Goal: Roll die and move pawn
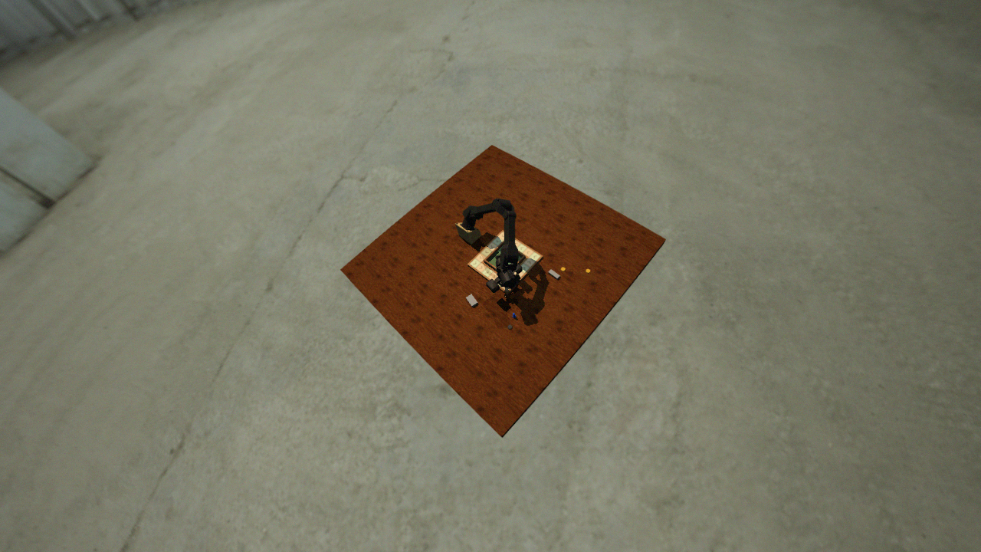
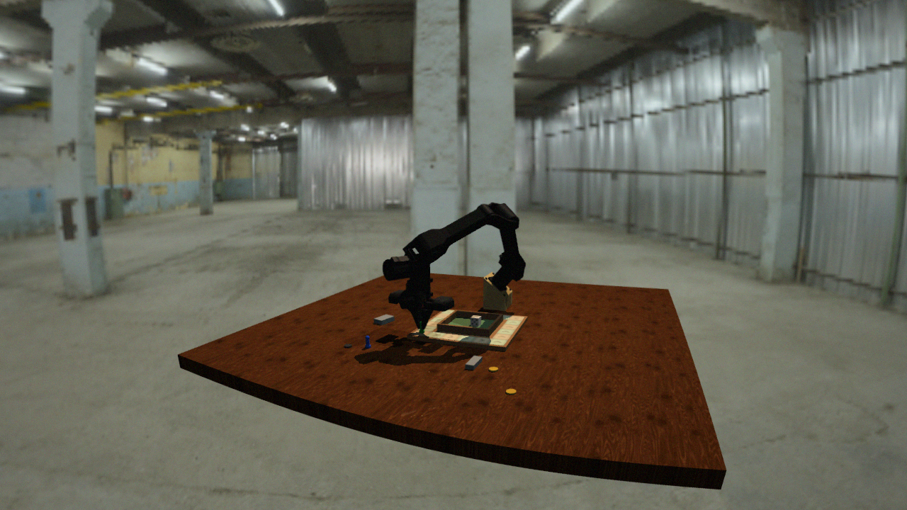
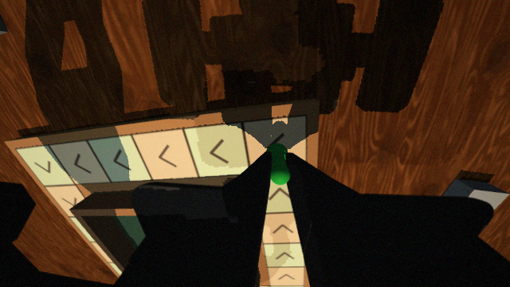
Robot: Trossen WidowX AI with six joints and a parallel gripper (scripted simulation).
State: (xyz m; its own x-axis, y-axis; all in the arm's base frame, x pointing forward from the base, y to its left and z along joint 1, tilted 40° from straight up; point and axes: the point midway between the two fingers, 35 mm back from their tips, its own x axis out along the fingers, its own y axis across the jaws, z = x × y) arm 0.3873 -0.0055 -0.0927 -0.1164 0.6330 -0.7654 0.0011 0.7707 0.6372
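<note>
Right now the die is 140 mm behind my gripper tip and 110 mm to the left of it. Also, from my gripper tip: green dice tray: 120 mm behind, 100 mm to the left, 20 mm below; then green pawn: 10 mm above; then blue pawn: 150 mm ahead, 80 mm to the right, 10 mm below.
</note>
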